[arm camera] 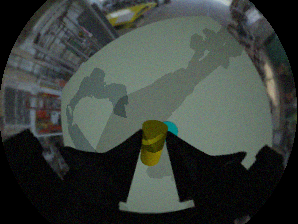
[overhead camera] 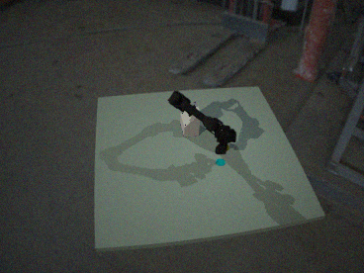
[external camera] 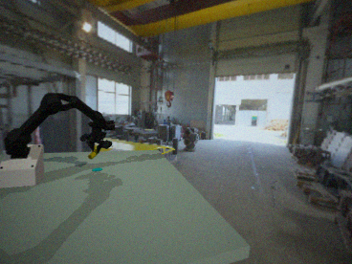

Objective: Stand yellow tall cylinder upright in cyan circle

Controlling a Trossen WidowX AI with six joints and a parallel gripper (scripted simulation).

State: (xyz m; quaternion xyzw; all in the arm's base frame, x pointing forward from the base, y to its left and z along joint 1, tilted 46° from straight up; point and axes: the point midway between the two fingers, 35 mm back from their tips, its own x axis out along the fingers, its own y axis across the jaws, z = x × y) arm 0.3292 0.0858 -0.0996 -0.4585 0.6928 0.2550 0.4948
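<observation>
Now: gripper tip 1 cm short of the cyan circle, 3 cm to the left of it and 11 cm above it. Round my gripper tip: yellow cylinder 1 cm behind, 2 cm to the right, 1 cm below.
</observation>
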